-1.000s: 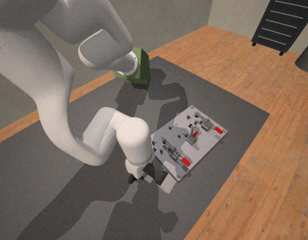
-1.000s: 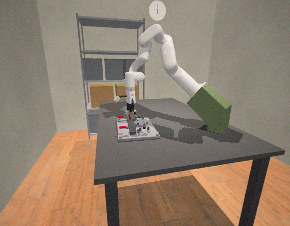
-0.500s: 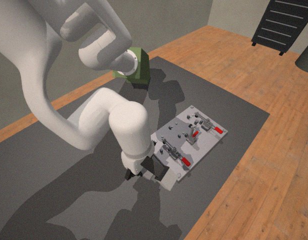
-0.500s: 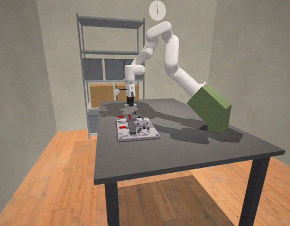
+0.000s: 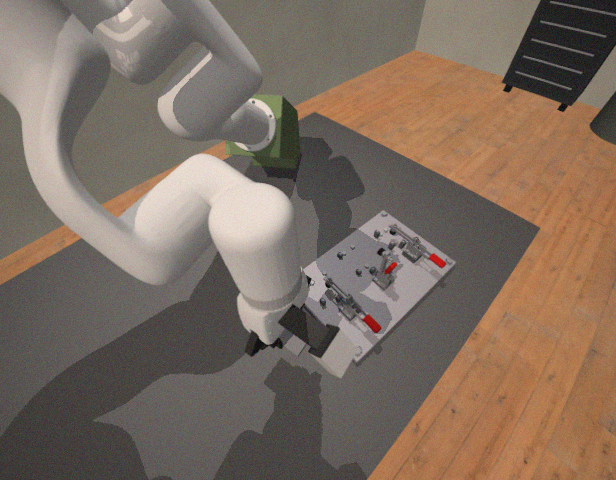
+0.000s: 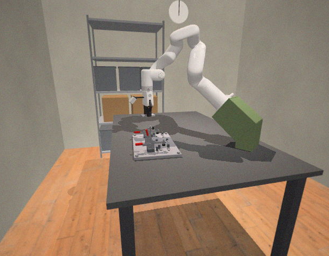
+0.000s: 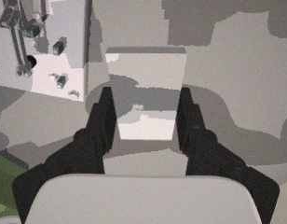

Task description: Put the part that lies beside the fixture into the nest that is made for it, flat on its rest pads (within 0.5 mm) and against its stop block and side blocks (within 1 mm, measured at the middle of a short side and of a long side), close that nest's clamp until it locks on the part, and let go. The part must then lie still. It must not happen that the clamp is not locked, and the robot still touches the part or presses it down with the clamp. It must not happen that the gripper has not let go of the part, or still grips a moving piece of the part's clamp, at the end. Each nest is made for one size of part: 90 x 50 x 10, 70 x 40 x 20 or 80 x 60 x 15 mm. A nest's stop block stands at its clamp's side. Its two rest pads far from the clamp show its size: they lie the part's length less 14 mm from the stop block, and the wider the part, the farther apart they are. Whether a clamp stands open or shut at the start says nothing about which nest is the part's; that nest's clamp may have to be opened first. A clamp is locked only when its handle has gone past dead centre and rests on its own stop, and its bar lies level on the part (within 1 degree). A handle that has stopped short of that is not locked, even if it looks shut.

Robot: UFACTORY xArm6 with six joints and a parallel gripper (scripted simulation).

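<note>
My gripper is now 2 cm above the part. From my hand the other things lie so: fixture plate (7 cm ahead, 25 cm to the left, 13 cm below).
</note>
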